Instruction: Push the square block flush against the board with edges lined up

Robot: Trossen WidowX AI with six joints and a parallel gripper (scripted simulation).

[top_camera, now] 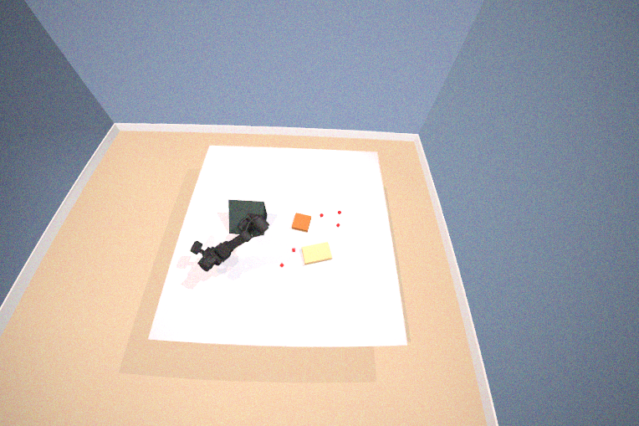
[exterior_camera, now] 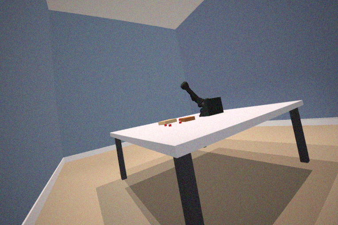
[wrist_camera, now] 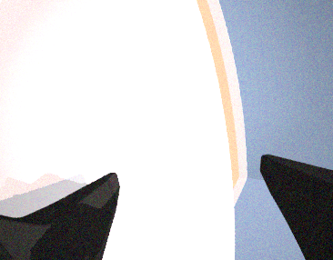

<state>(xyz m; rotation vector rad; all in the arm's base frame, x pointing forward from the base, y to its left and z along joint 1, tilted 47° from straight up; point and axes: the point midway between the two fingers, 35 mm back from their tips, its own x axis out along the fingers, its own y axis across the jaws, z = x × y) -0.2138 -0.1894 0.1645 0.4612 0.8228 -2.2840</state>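
Now: the board 64 cm ahead of my gripper tip, 12 cm to the left of it and 4 cm below it. The rest, counted from my gripper tip: orange square block 53 cm ahead, 30 cm to the left, 4 cm below.
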